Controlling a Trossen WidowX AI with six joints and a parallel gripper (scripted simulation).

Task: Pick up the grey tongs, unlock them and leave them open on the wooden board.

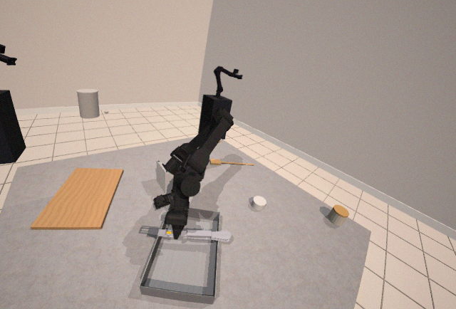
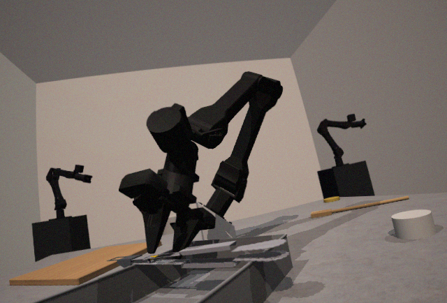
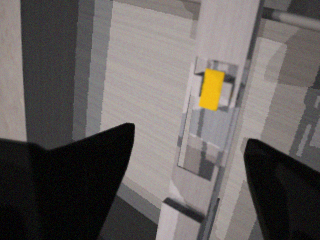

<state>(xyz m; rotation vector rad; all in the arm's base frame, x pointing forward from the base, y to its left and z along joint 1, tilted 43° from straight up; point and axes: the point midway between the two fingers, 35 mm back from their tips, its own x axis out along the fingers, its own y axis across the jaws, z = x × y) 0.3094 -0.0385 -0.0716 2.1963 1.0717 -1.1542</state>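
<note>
Now: gripper tip 20 mm past the yellow lock tab and 20 mm to the left of it. The rest, counted from my gripper tip: roasting tin: 40 mm ahead, 20 mm to the left, 40 mm below; then wooden board: 380 mm behind, 280 mm to the right, 50 mm below; then white puck: 10 mm behind, 420 mm to the left, 40 mm below.
</note>
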